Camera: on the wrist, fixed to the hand. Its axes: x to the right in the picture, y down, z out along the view.
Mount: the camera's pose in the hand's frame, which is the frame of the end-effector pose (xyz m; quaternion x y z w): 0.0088 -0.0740 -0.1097 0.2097 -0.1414 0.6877 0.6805
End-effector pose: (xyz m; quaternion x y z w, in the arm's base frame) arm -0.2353 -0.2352 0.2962 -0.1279 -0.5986 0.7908 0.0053
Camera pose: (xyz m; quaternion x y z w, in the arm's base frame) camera -0.2316 -0.1091 0.3371 0.3858 0.1543 -0.6854 0.5980
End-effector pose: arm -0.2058 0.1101 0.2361 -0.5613 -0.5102 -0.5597 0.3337
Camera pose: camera -0.3087 0.0271 0.2466 -0.7420 -0.1257 0.0350 0.6576
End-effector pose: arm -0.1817 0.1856 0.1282 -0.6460 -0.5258 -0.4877 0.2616
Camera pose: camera -0.2900 0.1190 0.1657 -0.8153 -0.0528 0.0496 0.5745
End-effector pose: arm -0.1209 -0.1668 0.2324 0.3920 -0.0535 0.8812 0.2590
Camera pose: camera -0.1617 -0.0669 0.1553 -0.4089 0.1578 -0.7335 0.5195
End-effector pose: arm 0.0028 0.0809 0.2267 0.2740 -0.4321 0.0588 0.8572
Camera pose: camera 0.1110 0.0744 0.1502 0.0774 -0.5913 0.6814 0.4243
